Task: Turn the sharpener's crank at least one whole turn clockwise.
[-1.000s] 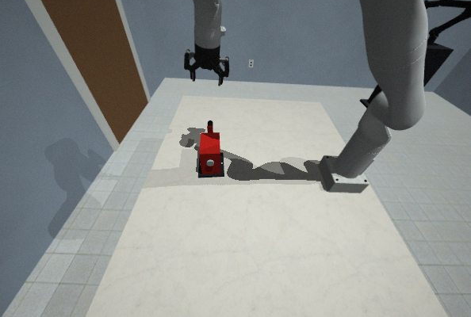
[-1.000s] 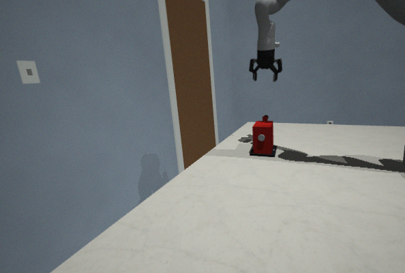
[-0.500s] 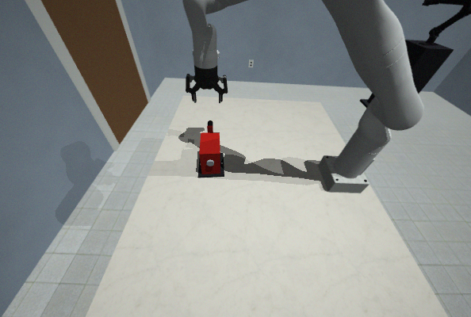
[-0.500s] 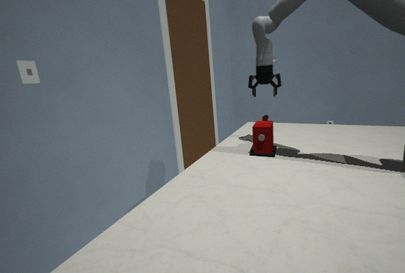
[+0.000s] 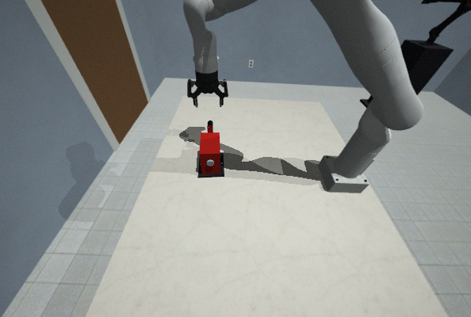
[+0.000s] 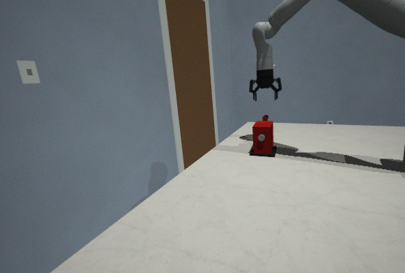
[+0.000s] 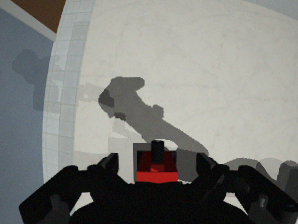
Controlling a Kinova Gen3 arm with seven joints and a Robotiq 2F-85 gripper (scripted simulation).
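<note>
The crank knob lies 1 cm to the left of my hand and 9 cm below it.
</note>
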